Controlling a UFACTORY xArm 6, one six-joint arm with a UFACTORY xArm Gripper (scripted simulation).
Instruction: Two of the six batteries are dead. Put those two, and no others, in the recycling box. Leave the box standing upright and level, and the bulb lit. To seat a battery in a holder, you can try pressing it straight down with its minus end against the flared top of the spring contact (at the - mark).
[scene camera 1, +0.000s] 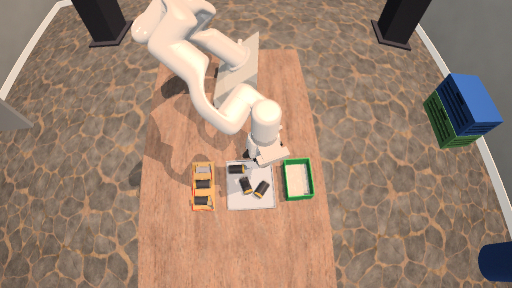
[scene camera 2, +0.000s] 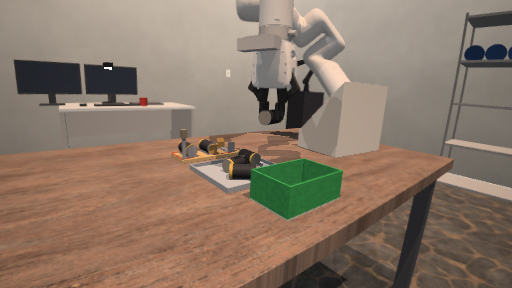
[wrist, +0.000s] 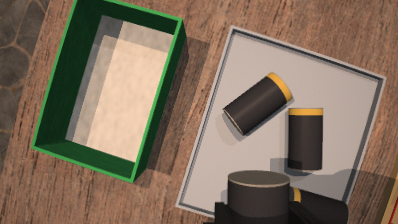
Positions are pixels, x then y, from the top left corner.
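The gripper (scene camera 2: 271, 118) is 0.58 m from the lens, while a green recycling box (scene camera 2: 290, 189) stands 0.39 m from the lens.
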